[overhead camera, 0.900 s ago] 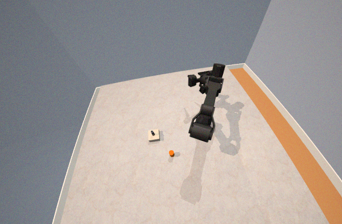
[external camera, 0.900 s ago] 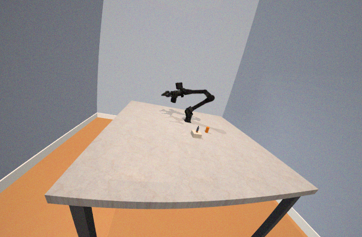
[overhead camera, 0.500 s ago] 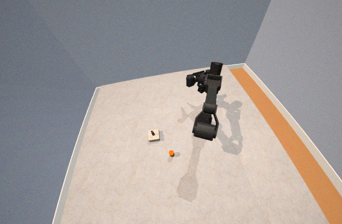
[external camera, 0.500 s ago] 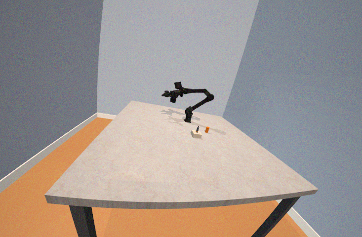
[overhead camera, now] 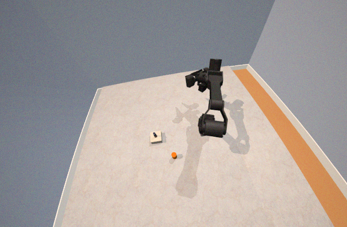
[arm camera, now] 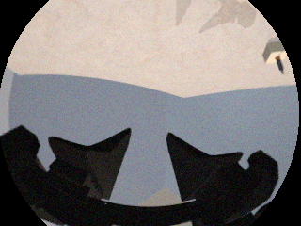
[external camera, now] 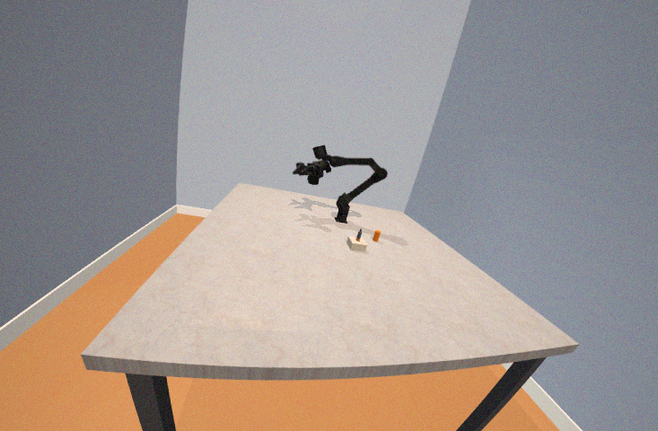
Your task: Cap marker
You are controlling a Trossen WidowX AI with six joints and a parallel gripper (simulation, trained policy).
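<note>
My gripper tip is now 17 cm short of the orange cap, 43 cm to the right of it and 19 cm above it. From my gripper tip the other things lie so: cream sliver: 26 cm ahead, 29 cm to the left, 19 cm below; then cream holder block: 26 cm ahead, 29 cm to the left, 20 cm below.
</note>
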